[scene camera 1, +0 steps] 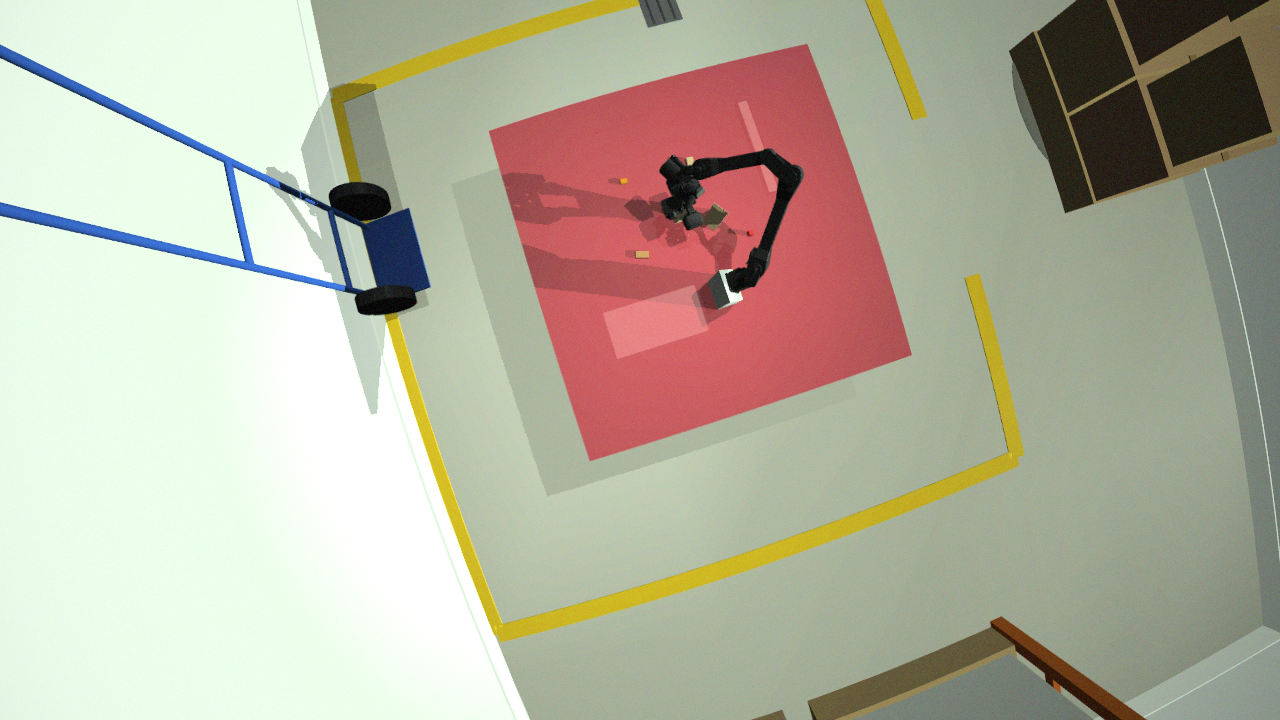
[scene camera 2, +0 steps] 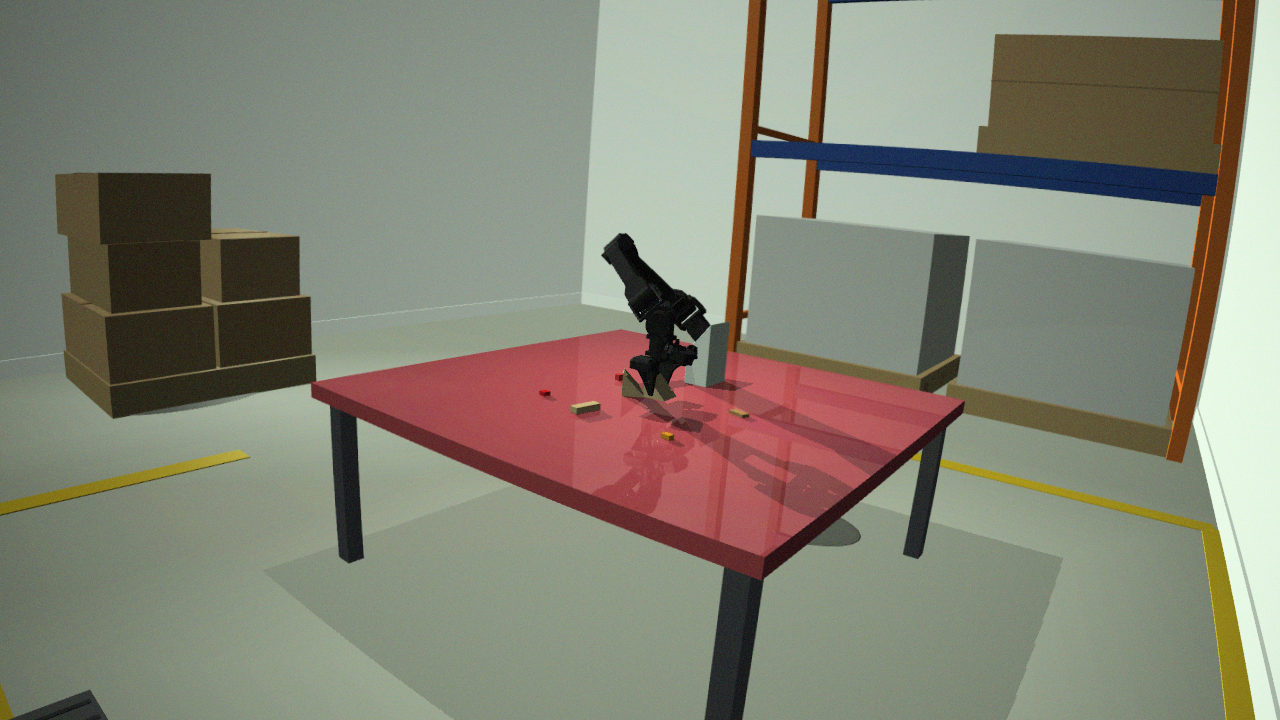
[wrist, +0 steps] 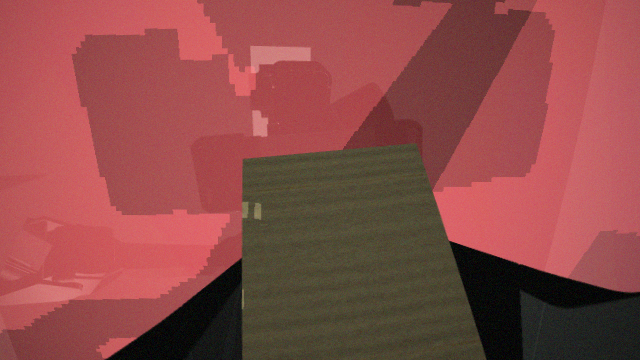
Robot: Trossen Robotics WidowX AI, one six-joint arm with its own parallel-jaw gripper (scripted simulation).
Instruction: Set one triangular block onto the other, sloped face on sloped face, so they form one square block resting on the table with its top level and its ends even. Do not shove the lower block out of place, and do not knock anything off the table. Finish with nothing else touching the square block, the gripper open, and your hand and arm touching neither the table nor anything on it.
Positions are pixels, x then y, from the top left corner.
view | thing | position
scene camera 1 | gripper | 681,211
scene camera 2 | gripper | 657,393
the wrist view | gripper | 340,258
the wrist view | triangular block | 347,247
